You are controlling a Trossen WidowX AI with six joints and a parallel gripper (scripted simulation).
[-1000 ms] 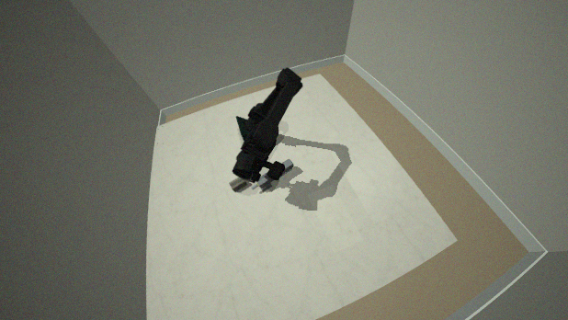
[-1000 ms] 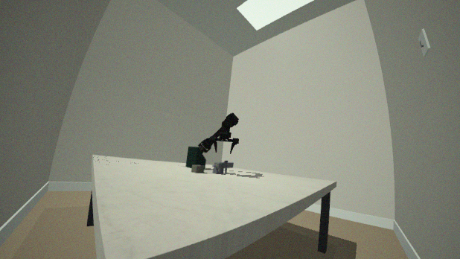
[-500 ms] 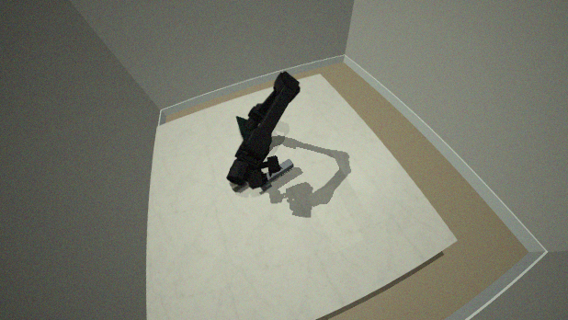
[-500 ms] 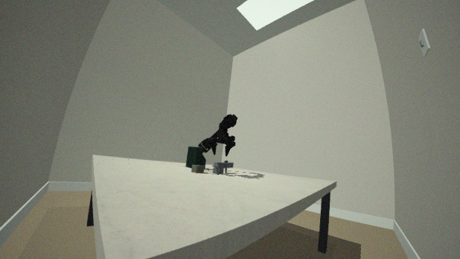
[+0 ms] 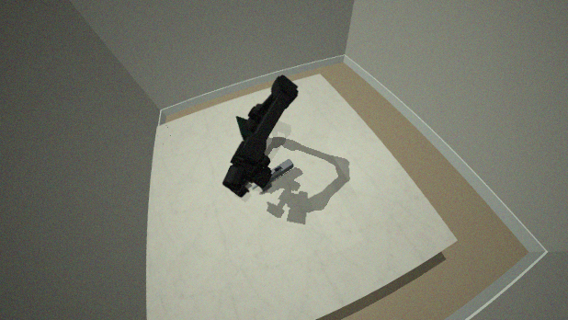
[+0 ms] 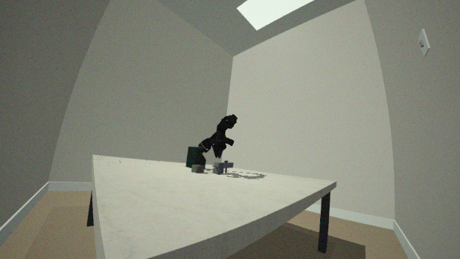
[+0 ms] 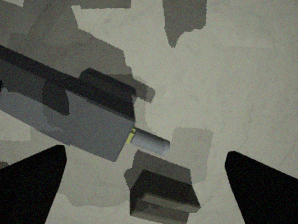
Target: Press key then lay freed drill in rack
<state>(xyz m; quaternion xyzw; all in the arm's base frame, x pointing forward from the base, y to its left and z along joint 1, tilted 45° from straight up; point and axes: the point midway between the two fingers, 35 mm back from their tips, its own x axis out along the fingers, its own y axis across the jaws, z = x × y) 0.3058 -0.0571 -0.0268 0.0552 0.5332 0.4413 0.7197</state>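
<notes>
The drill is 5 cm below my gripper tip, 3 cm to the left of it and 2 cm behind it. Also, from my gripper tip: grey rack (9 cm to the right, 8 cm below, 7 cm behind); dark key (12 cm to the left, 5 cm below, 4 cm behind).
</notes>
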